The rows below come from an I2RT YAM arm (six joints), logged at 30 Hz.
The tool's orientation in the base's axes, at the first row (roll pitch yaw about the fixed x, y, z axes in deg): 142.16 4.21 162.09
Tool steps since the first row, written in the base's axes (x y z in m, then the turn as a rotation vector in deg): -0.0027 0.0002 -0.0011 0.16 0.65 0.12; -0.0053 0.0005 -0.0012 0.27 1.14 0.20; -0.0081 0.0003 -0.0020 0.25 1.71 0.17; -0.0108 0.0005 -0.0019 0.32 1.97 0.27; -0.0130 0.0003 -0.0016 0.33 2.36 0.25; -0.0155 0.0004 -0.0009 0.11 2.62 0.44; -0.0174 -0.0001 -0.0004 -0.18 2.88 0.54; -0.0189 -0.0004 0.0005 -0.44 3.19 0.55; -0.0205 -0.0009 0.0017 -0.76 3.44 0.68; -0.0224 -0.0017 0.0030 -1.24 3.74 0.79; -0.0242 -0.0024 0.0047 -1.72 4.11 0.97; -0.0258 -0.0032 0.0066 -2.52 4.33 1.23; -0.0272 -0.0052 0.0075 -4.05 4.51 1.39
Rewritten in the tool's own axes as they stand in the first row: 0.0027 -0.0011 0.0003 0.04 0.60 0.31; 0.0053 -0.0014 -0.0001 0.08 1.05 0.55; 0.0079 -0.0026 -0.0002 0.27 1.46 0.89; 0.0105 -0.0029 -0.0009 0.28 1.74 0.98; 0.0125 -0.0033 -0.0017 0.39 2.03 1.22; 0.0149 -0.0033 -0.0028 0.67 2.30 1.16; 0.0165 -0.0038 -0.0040 1.01 2.50 1.16; 0.0178 -0.0038 -0.0052 1.36 2.69 1.26; 0.0191 -0.0037 -0.0068 1.73 2.90 1.23; 0.0205 -0.0039 -0.0088 2.27 3.10 1.19; 0.0219 -0.0038 -0.0110 2.82 3.39 1.14; 0.0230 -0.0036 -0.0133 3.63 3.56 0.87; 0.0237 -0.0048 -0.0155 5.12 3.49 0.47
